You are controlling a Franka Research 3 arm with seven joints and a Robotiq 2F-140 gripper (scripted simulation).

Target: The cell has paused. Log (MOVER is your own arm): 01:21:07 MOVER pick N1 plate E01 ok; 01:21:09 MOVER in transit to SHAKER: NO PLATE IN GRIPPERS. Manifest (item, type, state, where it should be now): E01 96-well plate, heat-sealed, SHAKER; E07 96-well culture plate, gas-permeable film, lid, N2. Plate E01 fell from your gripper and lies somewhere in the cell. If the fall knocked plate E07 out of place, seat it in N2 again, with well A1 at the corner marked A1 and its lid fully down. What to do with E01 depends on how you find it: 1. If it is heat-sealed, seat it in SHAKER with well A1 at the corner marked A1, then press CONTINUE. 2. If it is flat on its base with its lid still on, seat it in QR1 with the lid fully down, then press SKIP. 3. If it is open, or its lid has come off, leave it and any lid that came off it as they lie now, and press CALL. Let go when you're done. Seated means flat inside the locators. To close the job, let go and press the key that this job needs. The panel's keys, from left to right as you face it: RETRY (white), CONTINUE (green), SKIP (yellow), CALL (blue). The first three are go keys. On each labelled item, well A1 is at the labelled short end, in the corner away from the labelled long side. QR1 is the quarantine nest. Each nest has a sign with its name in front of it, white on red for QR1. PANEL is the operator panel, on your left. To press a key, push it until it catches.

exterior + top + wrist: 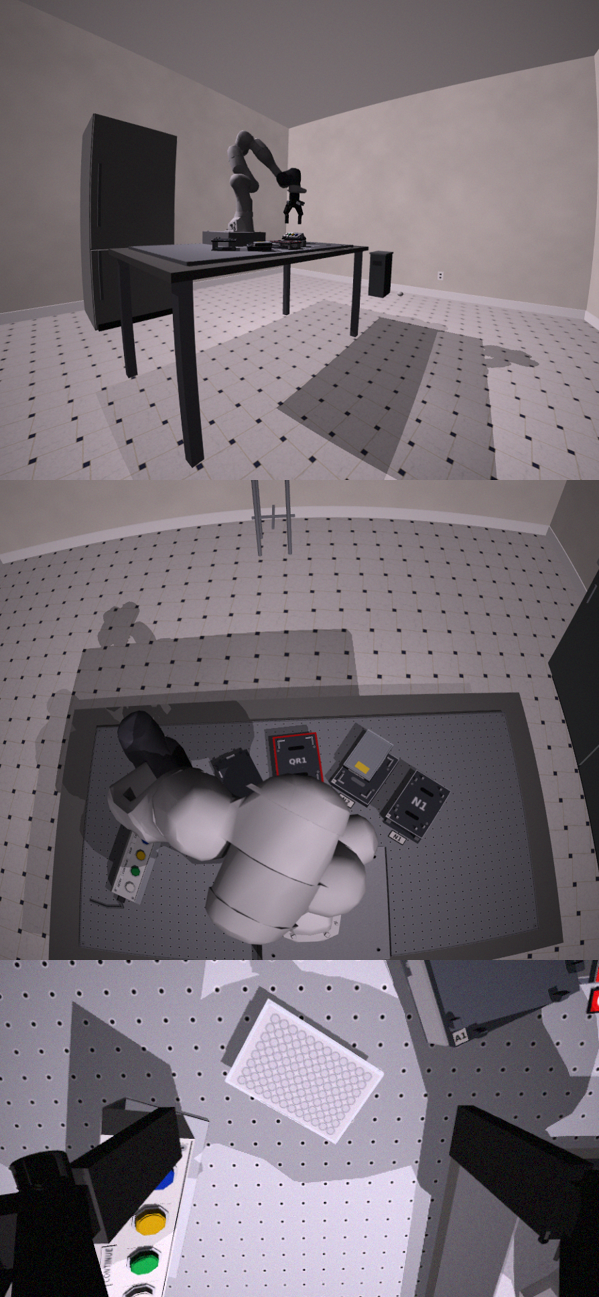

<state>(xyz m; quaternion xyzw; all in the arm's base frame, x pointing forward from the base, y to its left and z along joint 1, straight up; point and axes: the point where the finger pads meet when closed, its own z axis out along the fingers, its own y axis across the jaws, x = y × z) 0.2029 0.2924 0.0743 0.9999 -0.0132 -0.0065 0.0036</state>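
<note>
My hand is 170 mm short of the lidded culture plate, 480 mm to the left of it and 120 mm above it. Also, from my hand: blue key (70 mm behind, 130 mm to the left, 90 mm below); then plate E01 (150 mm below); then yellow key (120 mm behind, 150 mm to the left, 90 mm below).
</note>
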